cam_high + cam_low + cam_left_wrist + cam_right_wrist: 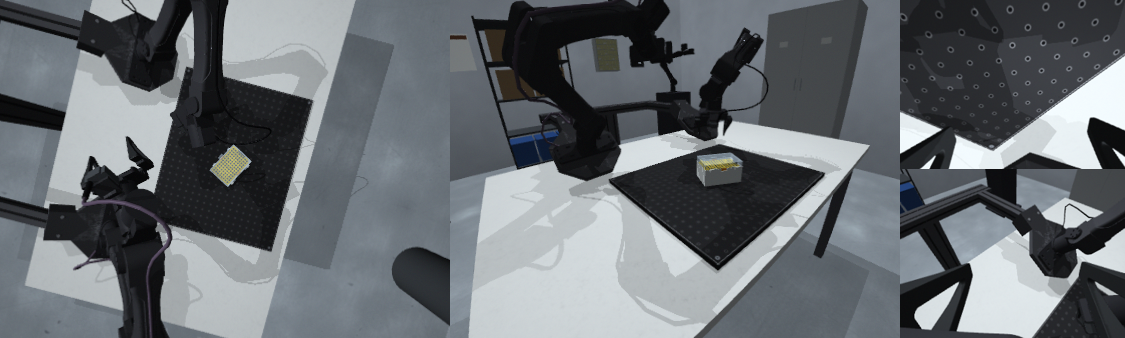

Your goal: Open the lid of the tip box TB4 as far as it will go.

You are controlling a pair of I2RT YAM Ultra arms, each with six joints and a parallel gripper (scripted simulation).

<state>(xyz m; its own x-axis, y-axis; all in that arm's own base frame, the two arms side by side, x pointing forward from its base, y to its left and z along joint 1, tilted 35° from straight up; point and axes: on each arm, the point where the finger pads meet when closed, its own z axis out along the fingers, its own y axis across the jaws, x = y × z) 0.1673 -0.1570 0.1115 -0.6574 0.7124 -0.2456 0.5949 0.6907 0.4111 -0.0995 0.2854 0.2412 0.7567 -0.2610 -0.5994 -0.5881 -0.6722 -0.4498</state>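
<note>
Now: right hand 320 mm above the tip box, 280 mm short of it and 10 mm to the right of it.
</note>
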